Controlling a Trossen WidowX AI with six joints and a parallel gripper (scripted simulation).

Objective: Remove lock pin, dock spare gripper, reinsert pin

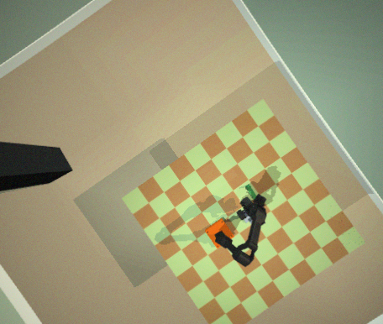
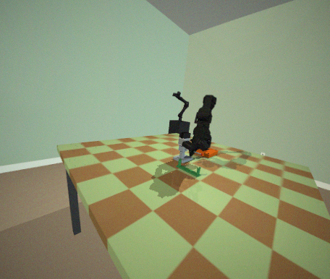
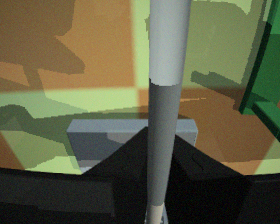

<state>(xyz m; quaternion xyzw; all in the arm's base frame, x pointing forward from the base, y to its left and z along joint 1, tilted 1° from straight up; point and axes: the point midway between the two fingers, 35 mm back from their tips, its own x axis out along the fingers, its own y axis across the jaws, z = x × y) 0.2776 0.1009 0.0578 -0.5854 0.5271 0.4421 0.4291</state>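
My gripper tip is now 6 cm to the left of the mount, 1 cm below it and 1 cm past it. The rest, counted from my gripper tip: green rest 9 cm ahead, 6 cm to the left, 2 cm below; spare gripper 8 cm above, 6 cm to the right.
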